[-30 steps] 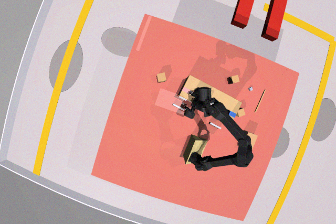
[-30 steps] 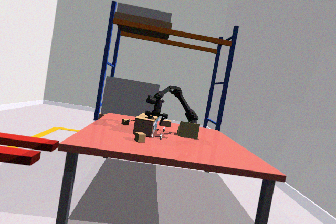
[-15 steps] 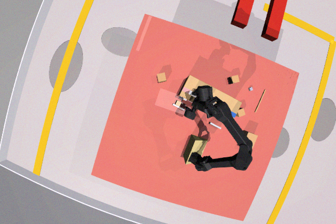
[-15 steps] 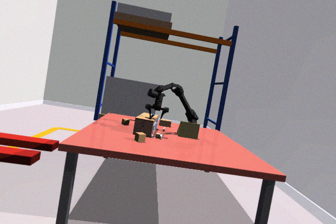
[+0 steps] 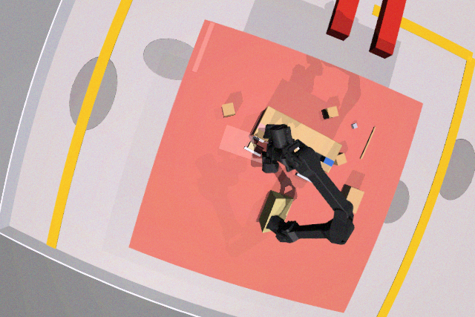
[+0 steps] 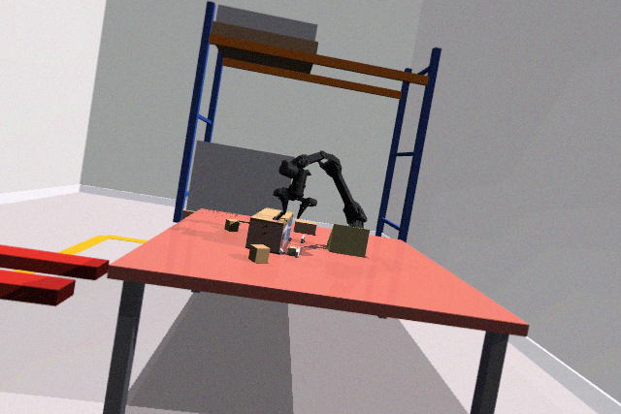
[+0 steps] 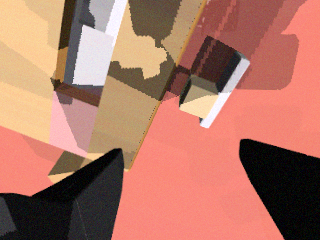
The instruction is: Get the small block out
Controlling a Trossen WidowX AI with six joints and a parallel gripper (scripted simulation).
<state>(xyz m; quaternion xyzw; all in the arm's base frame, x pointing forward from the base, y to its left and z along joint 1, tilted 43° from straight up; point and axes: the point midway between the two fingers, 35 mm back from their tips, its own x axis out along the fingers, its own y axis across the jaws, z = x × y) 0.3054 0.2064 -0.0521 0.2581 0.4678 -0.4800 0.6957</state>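
Now: gripper tip 3 cm past the tan block, 3 cm to the right of it and 14 cm above it. Also, from my gripper tip: carton 7 cm behind, 55 cm to the right, 12 cm below; grey cube 29 cm ahead, 42 cm to the right, 14 cm below; clear-fronted box 4 cm ahead, 14 cm to the right, 9 cm below.
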